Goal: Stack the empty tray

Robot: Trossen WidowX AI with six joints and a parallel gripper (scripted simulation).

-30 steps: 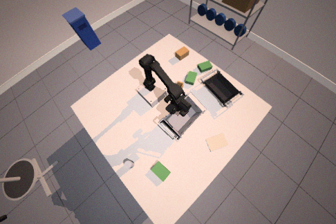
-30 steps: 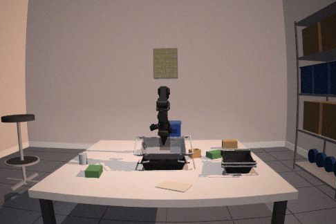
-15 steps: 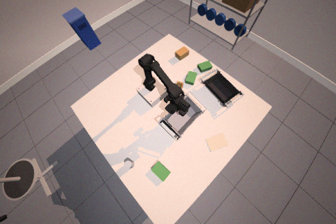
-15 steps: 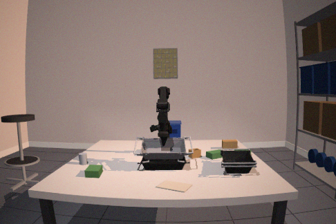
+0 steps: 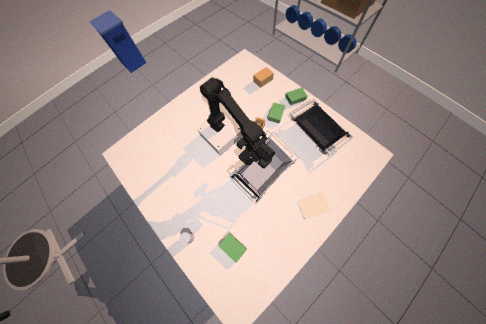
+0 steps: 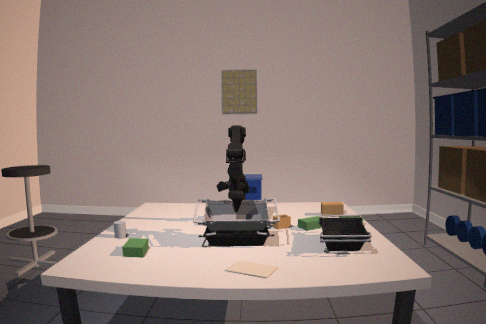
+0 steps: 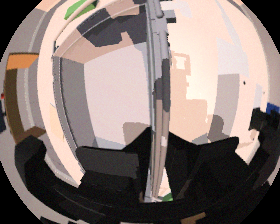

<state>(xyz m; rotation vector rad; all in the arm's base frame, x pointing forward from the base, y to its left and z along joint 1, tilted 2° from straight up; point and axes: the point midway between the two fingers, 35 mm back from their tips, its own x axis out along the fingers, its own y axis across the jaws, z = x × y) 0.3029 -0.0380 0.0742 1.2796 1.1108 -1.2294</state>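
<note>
The grey wire-handled tray lies 80 mm ahead of my gripper tip, 10 mm to the right of it and 10 mm above it. From my gripper tip the other things lie so: beige pad 390 mm ahead, 20 mm to the left, 110 mm below.
</note>
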